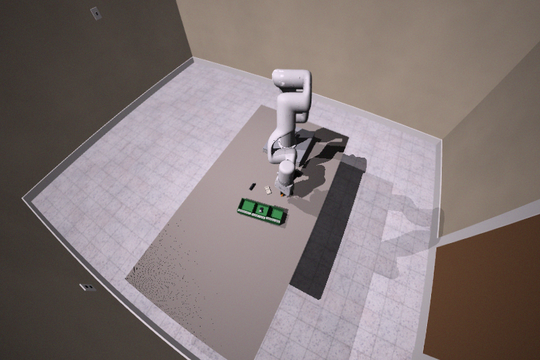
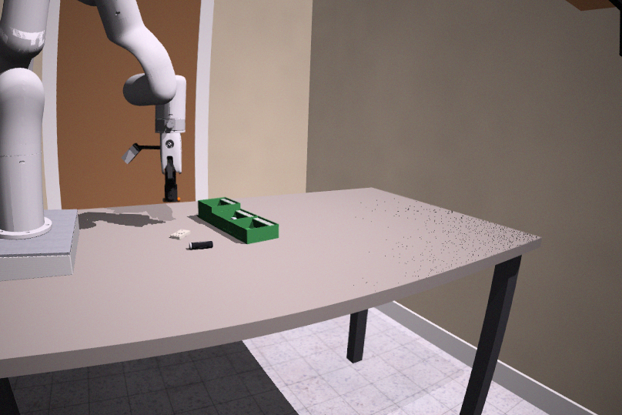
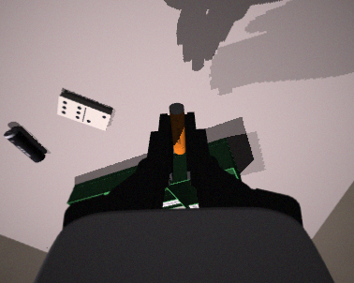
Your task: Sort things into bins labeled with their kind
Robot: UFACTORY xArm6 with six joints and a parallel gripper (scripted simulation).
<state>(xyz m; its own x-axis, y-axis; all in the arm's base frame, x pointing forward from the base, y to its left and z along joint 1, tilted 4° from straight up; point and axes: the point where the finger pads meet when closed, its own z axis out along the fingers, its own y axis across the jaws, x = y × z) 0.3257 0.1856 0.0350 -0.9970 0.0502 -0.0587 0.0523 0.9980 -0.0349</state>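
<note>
My gripper is now 50 mm short of the black battery, 200 mm to the left of it and 70 mm above it. Also, from my hand: white domino 10 mm ahead, 100 mm to the right, 70 mm below; then black nut 130 mm ahead, 60 mm to the right, 70 mm below; then orange battery 20 mm below.
</note>
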